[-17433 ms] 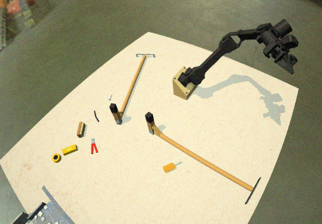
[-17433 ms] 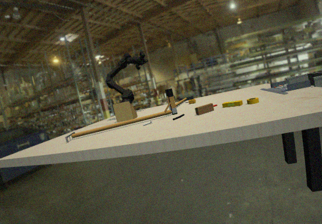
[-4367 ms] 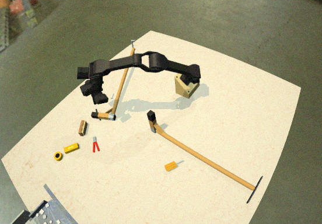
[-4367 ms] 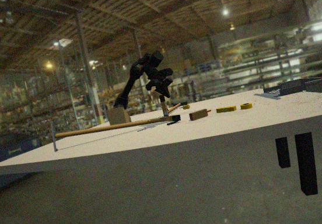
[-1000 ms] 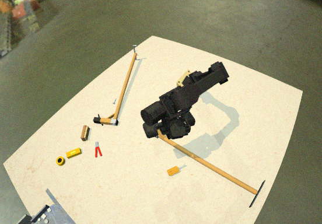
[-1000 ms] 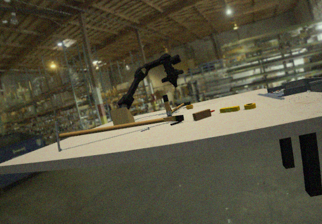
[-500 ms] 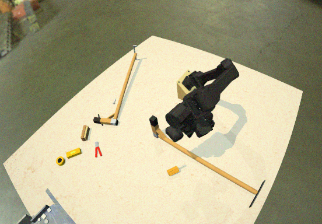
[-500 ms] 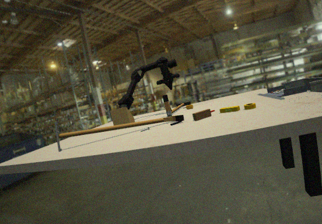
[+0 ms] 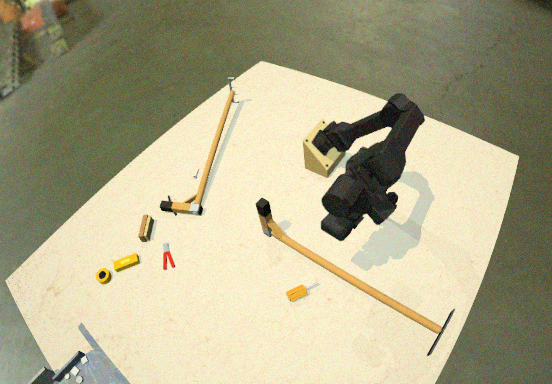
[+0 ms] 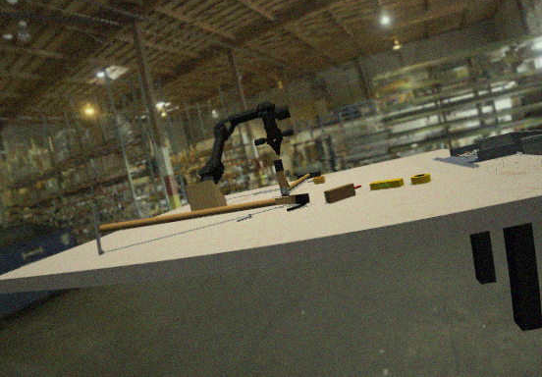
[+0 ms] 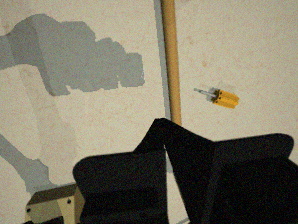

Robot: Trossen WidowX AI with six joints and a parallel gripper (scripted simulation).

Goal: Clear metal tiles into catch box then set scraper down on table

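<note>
My gripper tip is now 150 mm short of the screwdriver, 70 mm to the left of it and 150 mm above it. The rest, counted from my gripper tip: yellow tape roll: 430 mm ahead, 620 mm to the right, 160 mm below; then yellow level: 340 mm ahead, 590 mm to the right, 150 mm below; then wooden block: 210 mm ahead, 610 mm to the right, 150 mm below.
</note>
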